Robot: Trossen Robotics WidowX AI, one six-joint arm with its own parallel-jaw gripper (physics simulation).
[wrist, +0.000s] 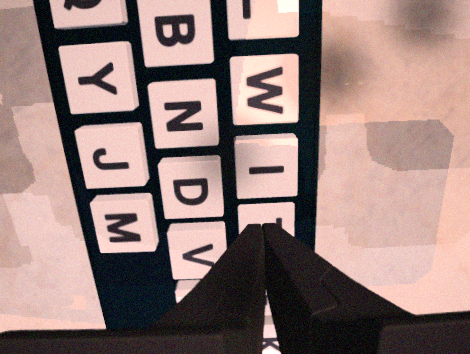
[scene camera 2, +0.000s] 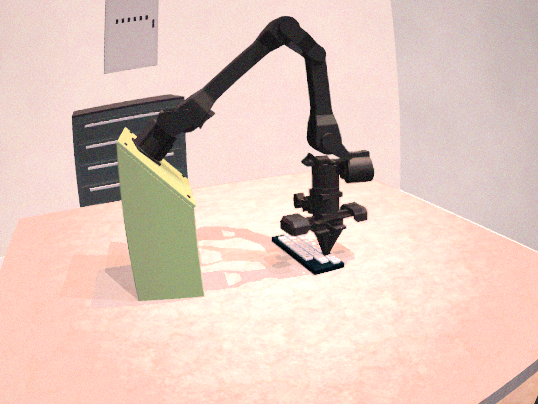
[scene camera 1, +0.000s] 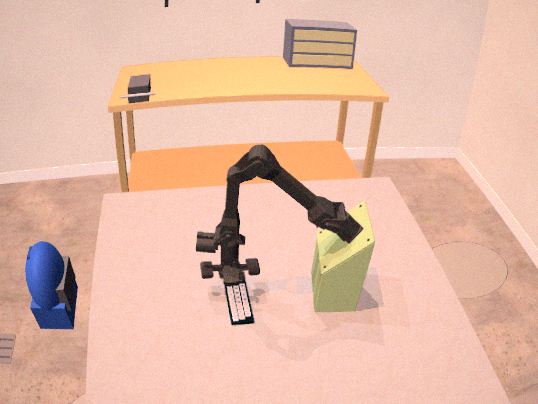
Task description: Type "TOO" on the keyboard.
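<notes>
A narrow dark keyboard with white keys lies on the table. My gripper is shut and empty, pointing down with its tips over the T key. The fingers hide part of that key's letter. I cannot tell whether the tips touch it. The I key, the W key, the D key and the V key also show in the wrist view. No key marked O can be made out; keys behind the fingers are partly hidden.
The arm's base is mounted on a green slanted pedestal on the table. A blue chair-like object stands beside the table. An orange workbench with a drawer box stands behind. A dark drawer cabinet shows in scene camera 2.
</notes>
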